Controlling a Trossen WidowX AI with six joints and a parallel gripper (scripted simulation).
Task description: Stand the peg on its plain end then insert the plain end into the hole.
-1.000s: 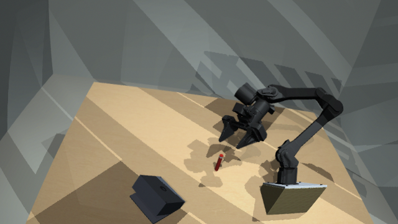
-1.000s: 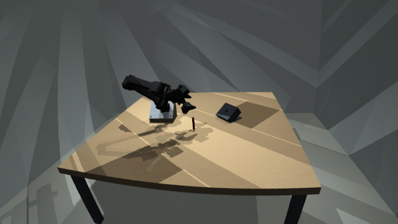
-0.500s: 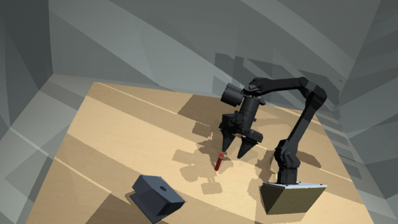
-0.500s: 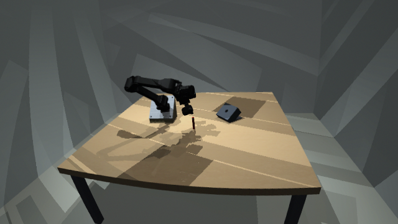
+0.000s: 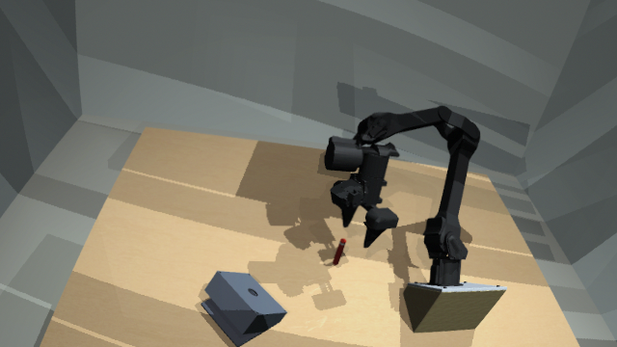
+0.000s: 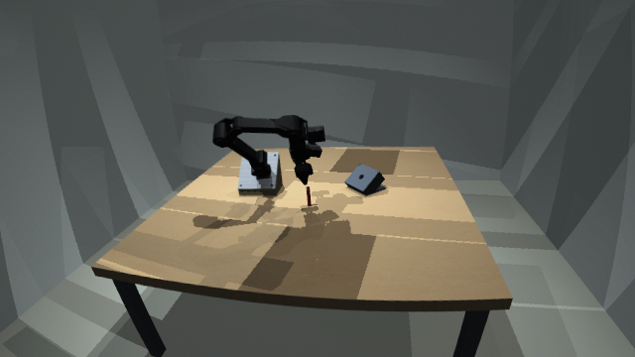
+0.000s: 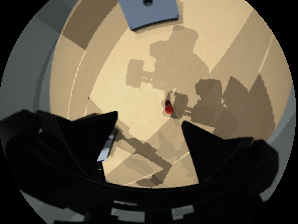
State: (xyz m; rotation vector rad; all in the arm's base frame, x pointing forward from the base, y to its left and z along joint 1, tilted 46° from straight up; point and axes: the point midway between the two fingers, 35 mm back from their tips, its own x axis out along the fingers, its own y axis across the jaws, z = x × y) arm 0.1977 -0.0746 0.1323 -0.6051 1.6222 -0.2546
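My gripper tip is 50 mm above the red peg, 20 mm to the left of it and 20 mm short of it. From my gripper tip the other things lie so: sloped panel 240 mm ahead, 130 mm to the left, 80 mm below.
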